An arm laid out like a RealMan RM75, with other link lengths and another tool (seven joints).
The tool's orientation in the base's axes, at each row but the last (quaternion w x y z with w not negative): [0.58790 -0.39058 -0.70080 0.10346]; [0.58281 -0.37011 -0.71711 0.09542]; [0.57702 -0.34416 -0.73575 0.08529]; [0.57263 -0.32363 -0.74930 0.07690]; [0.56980 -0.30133 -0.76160 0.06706]
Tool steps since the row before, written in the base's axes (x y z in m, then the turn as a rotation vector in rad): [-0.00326 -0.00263 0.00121 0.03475 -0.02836 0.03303]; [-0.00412 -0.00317 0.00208 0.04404 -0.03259 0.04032]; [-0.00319 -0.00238 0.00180 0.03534 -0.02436 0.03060]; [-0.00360 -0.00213 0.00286 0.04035 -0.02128 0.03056]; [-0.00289 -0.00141 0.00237 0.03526 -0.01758 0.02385]
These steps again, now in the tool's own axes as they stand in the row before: [-0.00085 -0.00389 0.00178 0.00545 -0.02426 -0.04984]; [-0.00025 -0.00515 0.00217 0.00787 -0.02750 -0.06172]; [0.00029 -0.00402 0.00167 0.00602 -0.01981 -0.04848]; [0.00158 -0.00448 0.00177 0.00707 -0.01540 -0.05223]; [0.00169 -0.00330 0.00148 0.00436 -0.01137 -0.04442]
